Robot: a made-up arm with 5 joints.
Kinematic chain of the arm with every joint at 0, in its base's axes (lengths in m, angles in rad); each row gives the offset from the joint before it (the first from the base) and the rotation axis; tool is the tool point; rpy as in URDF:
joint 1: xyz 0.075 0 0.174 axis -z
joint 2: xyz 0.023 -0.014 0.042 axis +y
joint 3: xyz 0.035 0 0.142 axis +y
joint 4: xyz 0.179 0 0.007 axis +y
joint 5: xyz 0.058 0.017 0 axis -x
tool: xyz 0 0 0 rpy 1.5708 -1.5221 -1.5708
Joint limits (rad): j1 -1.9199..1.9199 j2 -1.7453..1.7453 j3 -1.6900..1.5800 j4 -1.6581..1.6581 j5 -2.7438..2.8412
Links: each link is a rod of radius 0.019 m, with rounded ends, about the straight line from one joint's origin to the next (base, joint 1, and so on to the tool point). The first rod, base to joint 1, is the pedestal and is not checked.
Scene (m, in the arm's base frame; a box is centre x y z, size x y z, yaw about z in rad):
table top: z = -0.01
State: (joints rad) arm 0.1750 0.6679 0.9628 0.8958 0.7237
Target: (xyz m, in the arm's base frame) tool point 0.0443 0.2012 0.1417
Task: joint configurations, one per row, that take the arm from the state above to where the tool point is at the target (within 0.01 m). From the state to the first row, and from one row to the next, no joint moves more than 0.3 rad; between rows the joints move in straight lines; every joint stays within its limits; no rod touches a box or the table.
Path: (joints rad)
1: -0.0939 0.6210 0.9101 0.8883 0.7237
2: -0.3628 0.5742 0.8575 0.8808 0.7237
3: -0.6318 0.5273 0.8048 0.8733 0.7237
4: -0.9007 0.4804 0.7521 0.8658 0.7237
5: -1.1696 0.4335 0.6995 0.8583 0.7237
6: -1.4385 0.3867 0.6468 0.8508 0.7237
7: -1.7075 0.3398 0.5942 0.8433 0.7237

